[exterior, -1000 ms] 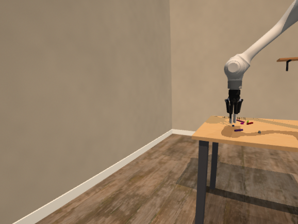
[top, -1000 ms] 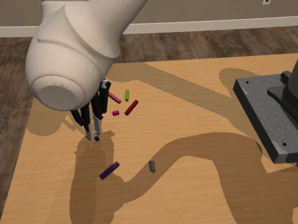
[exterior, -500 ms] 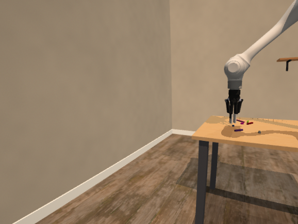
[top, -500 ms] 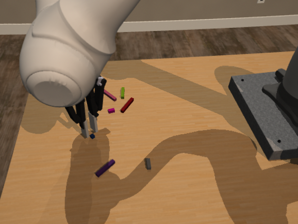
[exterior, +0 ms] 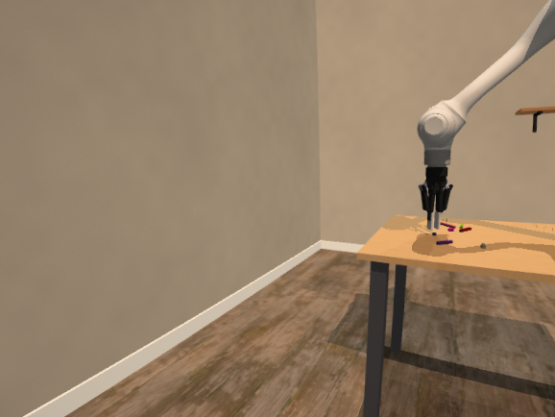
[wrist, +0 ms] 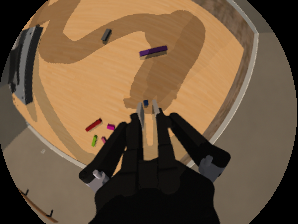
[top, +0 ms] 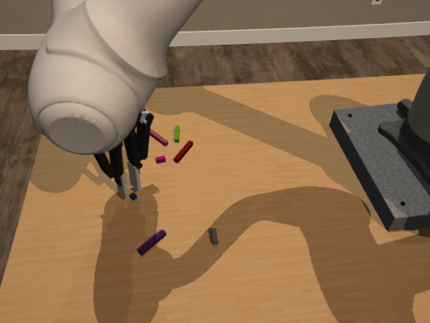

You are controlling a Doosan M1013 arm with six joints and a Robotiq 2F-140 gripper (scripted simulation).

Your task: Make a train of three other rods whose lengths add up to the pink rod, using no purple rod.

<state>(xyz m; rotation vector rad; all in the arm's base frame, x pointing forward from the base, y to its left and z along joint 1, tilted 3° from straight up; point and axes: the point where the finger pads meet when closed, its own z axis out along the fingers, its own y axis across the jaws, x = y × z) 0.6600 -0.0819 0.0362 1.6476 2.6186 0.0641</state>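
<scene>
My hand is 50 mm above the blue rod. The rest, counted from my hand: magenta rod: 80 mm behind, 90 mm to the right, 50 mm below; then purple rod: 20 mm behind, 120 mm to the left, 50 mm below; then red rod: 140 mm behind, 100 mm to the right, 50 mm below.
</scene>
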